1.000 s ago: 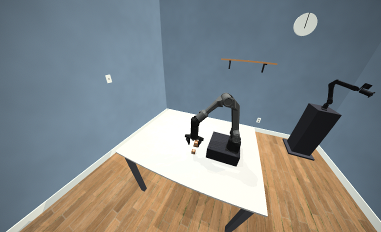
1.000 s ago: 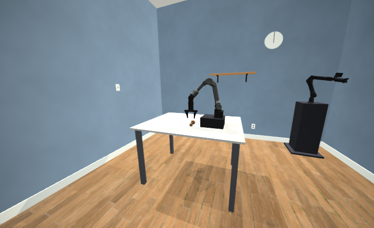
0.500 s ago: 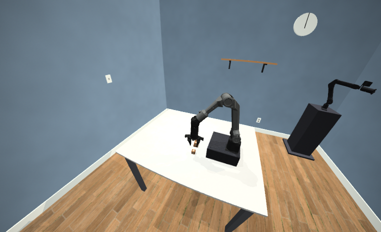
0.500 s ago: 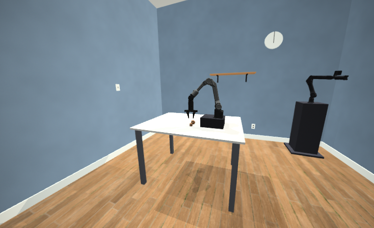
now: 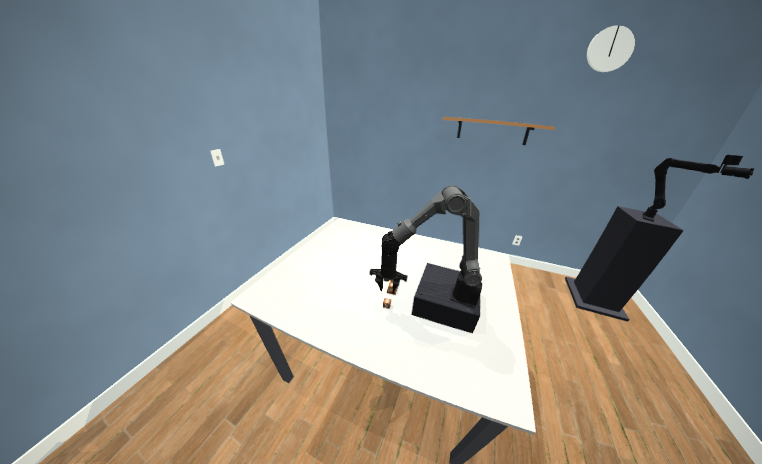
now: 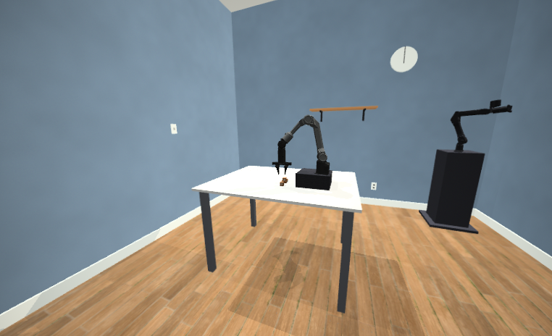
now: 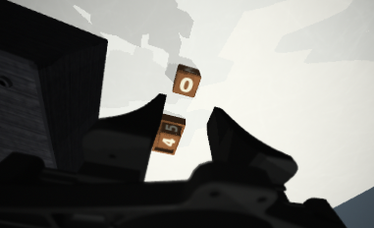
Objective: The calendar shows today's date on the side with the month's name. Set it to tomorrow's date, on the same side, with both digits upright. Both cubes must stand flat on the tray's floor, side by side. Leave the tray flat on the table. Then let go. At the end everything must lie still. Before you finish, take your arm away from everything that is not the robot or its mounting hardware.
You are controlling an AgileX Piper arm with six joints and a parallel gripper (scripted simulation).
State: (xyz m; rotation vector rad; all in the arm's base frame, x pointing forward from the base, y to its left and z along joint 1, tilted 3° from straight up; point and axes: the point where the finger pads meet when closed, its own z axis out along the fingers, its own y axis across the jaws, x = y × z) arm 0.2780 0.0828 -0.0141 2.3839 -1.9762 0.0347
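Now: the brown wooden cube 80 mm below my hand.
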